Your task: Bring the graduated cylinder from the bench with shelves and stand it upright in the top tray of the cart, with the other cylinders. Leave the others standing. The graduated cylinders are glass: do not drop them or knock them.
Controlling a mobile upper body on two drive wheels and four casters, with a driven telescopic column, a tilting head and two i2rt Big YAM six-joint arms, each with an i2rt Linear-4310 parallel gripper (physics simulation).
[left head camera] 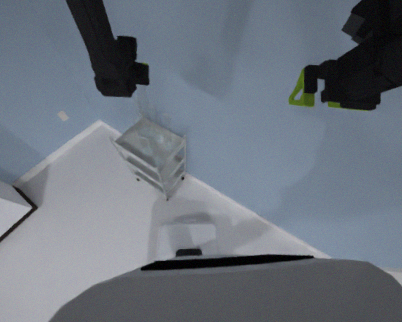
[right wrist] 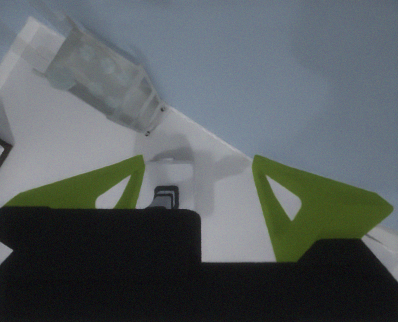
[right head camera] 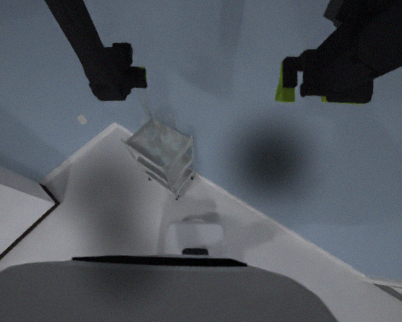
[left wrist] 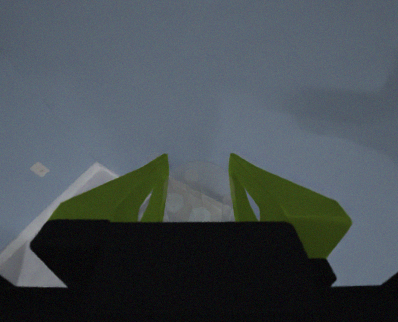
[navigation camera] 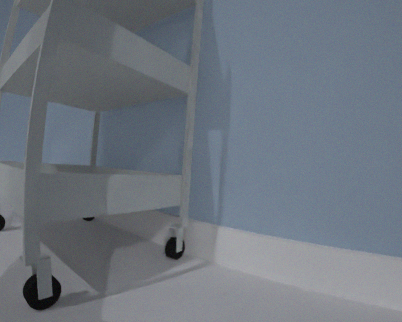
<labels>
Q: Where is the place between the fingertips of the right gripper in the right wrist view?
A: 198, 161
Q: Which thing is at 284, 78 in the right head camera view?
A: The right gripper.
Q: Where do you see a graduated cylinder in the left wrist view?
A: At 198, 191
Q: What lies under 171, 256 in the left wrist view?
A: The left gripper.
</labels>
